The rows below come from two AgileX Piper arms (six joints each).
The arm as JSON. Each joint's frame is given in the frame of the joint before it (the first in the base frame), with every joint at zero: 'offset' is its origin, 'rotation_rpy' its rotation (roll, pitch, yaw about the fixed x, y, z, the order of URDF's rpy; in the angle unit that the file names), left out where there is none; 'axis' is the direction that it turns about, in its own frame. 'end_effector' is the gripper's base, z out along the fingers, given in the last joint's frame.
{
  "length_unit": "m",
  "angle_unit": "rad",
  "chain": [
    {
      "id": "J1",
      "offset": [
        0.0,
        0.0,
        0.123
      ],
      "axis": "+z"
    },
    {
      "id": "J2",
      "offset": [
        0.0,
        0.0,
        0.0
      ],
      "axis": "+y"
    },
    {
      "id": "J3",
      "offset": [
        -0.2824,
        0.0,
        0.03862
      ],
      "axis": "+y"
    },
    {
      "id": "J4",
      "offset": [
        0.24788,
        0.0,
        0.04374
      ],
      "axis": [
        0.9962,
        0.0,
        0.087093
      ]
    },
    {
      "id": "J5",
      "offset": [
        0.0,
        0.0,
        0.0
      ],
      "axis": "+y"
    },
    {
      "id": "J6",
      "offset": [
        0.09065,
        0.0,
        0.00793
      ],
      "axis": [
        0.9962,
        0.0,
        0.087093
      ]
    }
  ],
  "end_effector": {
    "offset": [
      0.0,
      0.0,
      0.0
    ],
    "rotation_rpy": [
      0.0,
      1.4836,
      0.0
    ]
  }
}
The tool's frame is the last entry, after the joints.
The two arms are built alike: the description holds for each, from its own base.
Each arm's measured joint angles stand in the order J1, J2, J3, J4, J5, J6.
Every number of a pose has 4 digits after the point. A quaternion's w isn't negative.
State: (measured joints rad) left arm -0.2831 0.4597 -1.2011 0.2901 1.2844 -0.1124; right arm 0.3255 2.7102 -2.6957 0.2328 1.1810 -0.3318
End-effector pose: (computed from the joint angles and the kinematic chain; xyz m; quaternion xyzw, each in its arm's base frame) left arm 0.0035 0.0250 0.4450 0.0330 0.8399 0.0337 0.5407; right arm 0.5259 0.1980 0.1670 -0.2947 0.9210 0.1140 0.2280
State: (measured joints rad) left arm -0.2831 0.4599 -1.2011 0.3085 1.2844 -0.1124; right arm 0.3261 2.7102 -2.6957 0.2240 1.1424 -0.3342
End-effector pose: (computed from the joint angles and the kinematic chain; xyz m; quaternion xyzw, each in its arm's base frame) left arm 0.0036 0.0265 0.4453 0.0305 0.8390 0.0425 0.5416; right arm 0.5291 0.1983 0.1684 -0.2934 0.9171 0.1090 0.2468
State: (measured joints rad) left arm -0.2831 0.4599 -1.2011 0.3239 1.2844 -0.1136; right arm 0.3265 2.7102 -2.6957 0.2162 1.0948 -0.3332
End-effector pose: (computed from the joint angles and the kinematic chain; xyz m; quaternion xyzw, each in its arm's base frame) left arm 0.0037 0.0279 0.4456 0.0279 0.8382 0.0494 0.5424; right arm 0.5329 0.1988 0.1704 -0.2895 0.9124 0.1048 0.2697
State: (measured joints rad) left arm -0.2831 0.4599 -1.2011 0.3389 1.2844 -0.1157; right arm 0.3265 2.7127 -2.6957 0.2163 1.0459 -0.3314
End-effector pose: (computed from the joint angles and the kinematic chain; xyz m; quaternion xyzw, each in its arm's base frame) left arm 0.0037 0.0291 0.4459 0.0249 0.8373 0.0560 0.5433; right arm 0.5367 0.1996 0.1713 -0.2840 0.9074 0.1044 0.2917
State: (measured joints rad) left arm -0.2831 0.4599 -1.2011 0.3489 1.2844 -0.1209; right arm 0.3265 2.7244 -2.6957 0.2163 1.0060 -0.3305
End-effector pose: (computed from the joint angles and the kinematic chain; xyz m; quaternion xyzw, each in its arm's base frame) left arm 0.0038 0.0300 0.4461 0.0214 0.8368 0.0593 0.5439; right arm 0.5402 0.2003 0.1666 -0.2797 0.9044 0.1039 0.3050
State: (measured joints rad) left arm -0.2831 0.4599 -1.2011 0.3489 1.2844 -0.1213; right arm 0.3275 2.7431 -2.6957 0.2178 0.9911 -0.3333
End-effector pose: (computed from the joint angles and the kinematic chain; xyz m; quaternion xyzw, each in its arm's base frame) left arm 0.0038 0.0300 0.4461 0.0212 0.8368 0.0592 0.5439; right arm 0.5417 0.2014 0.1566 -0.2797 0.9050 0.1039 0.3033
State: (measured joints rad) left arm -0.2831 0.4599 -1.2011 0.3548 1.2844 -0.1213; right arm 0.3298 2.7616 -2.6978 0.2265 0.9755 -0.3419
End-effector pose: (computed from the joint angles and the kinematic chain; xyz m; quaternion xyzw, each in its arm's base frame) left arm 0.0038 0.0305 0.4462 0.0204 0.8364 0.0620 0.5442; right arm 0.5428 0.2037 0.1475 -0.2818 0.9041 0.1066 0.3031
